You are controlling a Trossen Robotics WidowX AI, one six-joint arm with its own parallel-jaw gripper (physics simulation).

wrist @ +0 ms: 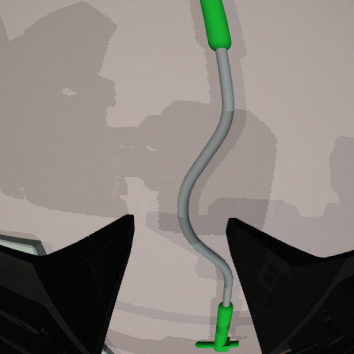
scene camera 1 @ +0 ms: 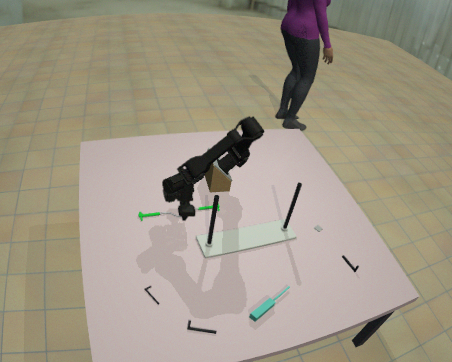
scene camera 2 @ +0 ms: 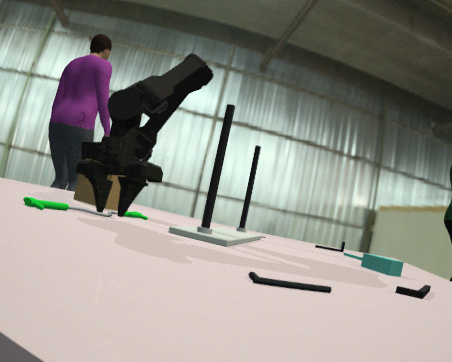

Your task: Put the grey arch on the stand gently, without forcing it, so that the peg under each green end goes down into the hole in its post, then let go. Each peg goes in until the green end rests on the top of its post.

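Places are measured from the arm's base along level axes (x ahead, y left, z up), in centimetres.
Pixels of known places: gripper, fingertip midpoint: [wrist: 181, 223] [scene camera 1: 182, 216] [scene camera 2: 109, 215]; arm's base, link origin: [scene camera 1: 222, 166].
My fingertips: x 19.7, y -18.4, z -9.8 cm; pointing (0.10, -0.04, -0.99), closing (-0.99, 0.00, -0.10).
Note:
For each thing: its top centre in the pictures, then the offset to it from my fingertips. "*": a spot on its surface instead.
- teal tool, top centre: [scene camera 2: 368, 253] [scene camera 1: 272, 299] dx +45.4, dy +25.7, dz +2.4 cm
- small grey square, surface spot: [scene camera 1: 318, 228] * dx +10.6, dy +57.1, dz -0.2 cm
The grey arch lies flat on the table, its curved grey middle [scene camera 1: 170, 214] [scene camera 2: 90, 210] [wrist: 184, 200] between two green ends, one [scene camera 1: 150, 215] [scene camera 2: 47, 204] [wrist: 216, 25] on the left in both scene views, the other [scene camera 1: 208, 207] [scene camera 2: 135, 215] [wrist: 224, 320] on the right. My gripper [scene camera 1: 185, 218] [scene camera 2: 111, 213] [wrist: 181, 223] is open, pointing down close over the grey part. In the wrist view the grey part runs between the fingertips, gripped by neither. The stand's pale base [scene camera 1: 265, 235] [scene camera 2: 225, 240] [wrist: 22, 245] bears two upright black posts [scene camera 1: 213, 220] [scene camera 1: 292, 206] [scene camera 2: 217, 170] [scene camera 2: 250, 190].
A brown block [scene camera 1: 218, 181] [scene camera 2: 87, 192] stands behind the gripper. A teal tool [scene camera 1: 262, 310] [scene camera 2: 381, 264], black L-shaped pieces [scene camera 1: 202, 330] [scene camera 1: 152, 295] [scene camera 1: 350, 263] [scene camera 2: 292, 285] and a small grey square [scene camera 1: 318, 228] lie around the stand. A person in purple [scene camera 1: 304, 22] [scene camera 2: 82, 95] is beyond the table.

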